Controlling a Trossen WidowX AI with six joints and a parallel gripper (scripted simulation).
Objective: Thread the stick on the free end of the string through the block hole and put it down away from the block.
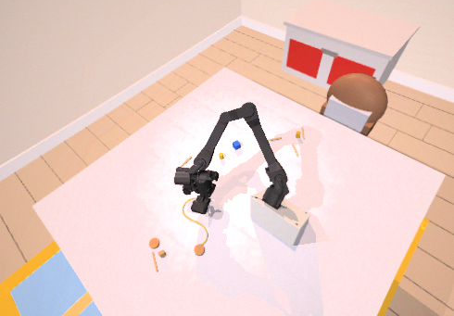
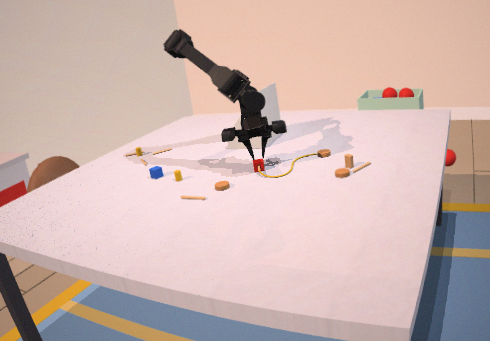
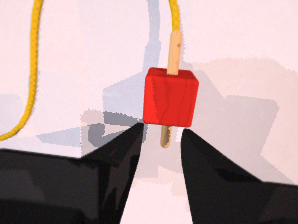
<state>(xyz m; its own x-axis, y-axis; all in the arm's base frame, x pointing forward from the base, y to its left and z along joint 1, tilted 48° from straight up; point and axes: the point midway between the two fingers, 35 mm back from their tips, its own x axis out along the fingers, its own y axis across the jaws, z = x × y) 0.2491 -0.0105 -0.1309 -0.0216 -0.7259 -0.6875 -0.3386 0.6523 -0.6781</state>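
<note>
Now: the red block 2 cm ahead of my gripper tip, 1 cm to the left of it and 1 cm below it. Round my gripper tip: thin wooden stick: 3 cm ahead, 1 cm to the left, 1 cm below; yellow peg: 10 cm ahead, 23 cm to the right, 1 cm below; small wooden block: 1 cm ahead, 27 cm to the left, 1 cm below.
</note>
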